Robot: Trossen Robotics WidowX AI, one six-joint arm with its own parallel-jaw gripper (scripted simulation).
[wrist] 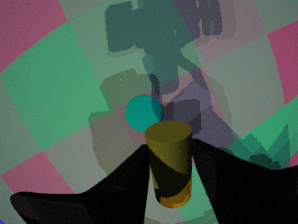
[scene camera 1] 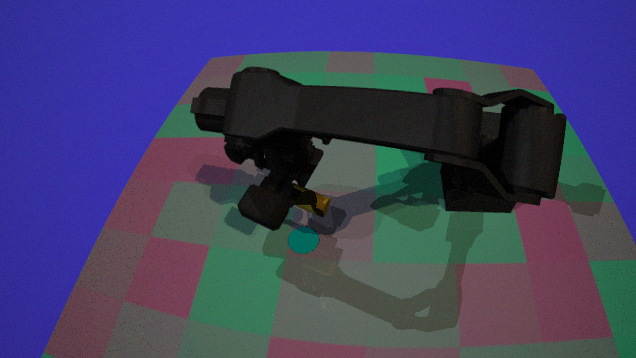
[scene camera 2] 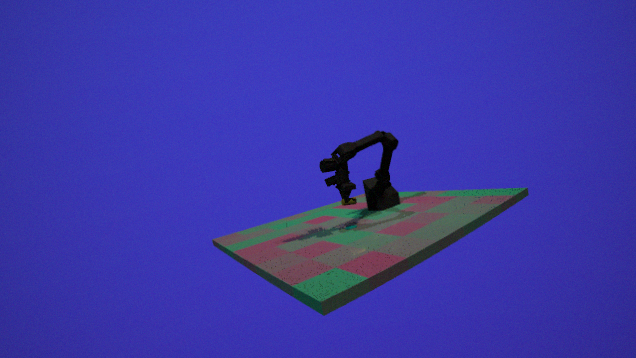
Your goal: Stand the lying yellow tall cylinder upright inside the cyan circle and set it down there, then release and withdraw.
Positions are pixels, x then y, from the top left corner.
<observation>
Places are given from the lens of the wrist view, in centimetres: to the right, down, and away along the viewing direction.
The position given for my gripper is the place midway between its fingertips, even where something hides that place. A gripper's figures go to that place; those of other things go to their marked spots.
my gripper (wrist: pixel 169 147): 2, 3, 10
cyan circle (wrist: pixel 143 111): -1, 0, 22
</observation>
